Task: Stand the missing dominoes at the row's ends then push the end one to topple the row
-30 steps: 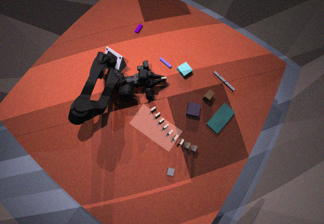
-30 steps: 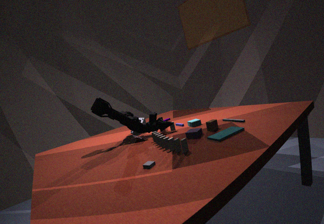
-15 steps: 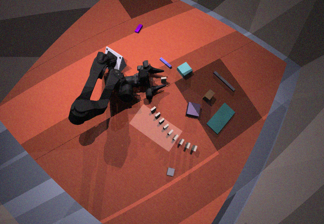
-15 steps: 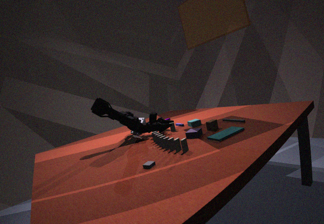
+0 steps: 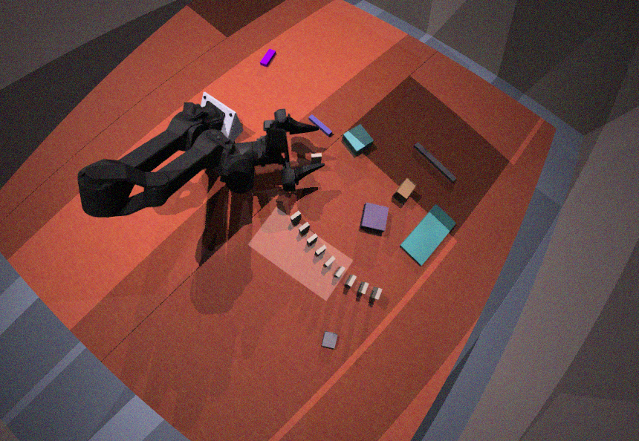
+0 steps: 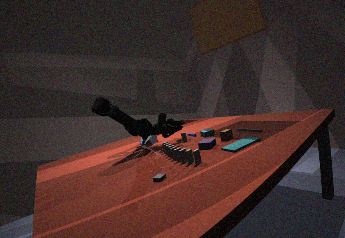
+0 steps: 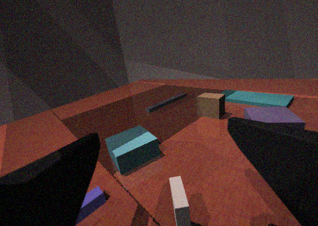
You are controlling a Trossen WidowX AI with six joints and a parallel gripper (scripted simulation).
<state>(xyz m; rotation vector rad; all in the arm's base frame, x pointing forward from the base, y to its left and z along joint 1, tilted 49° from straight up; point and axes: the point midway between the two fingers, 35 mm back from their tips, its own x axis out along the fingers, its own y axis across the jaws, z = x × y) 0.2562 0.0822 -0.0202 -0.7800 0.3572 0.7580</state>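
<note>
Right now the teal cube is 110 mm to the left of my gripper tip, 80 mm below it and 40 mm ahead of it. Also, from my gripper tip: grey bar (250 mm ahead, 200 mm to the left, 90 mm below); teal slab (340 mm ahead, 90 mm below, 20 mm to the left); tan cube (220 mm ahead, 70 mm to the left, 70 mm below).
</note>
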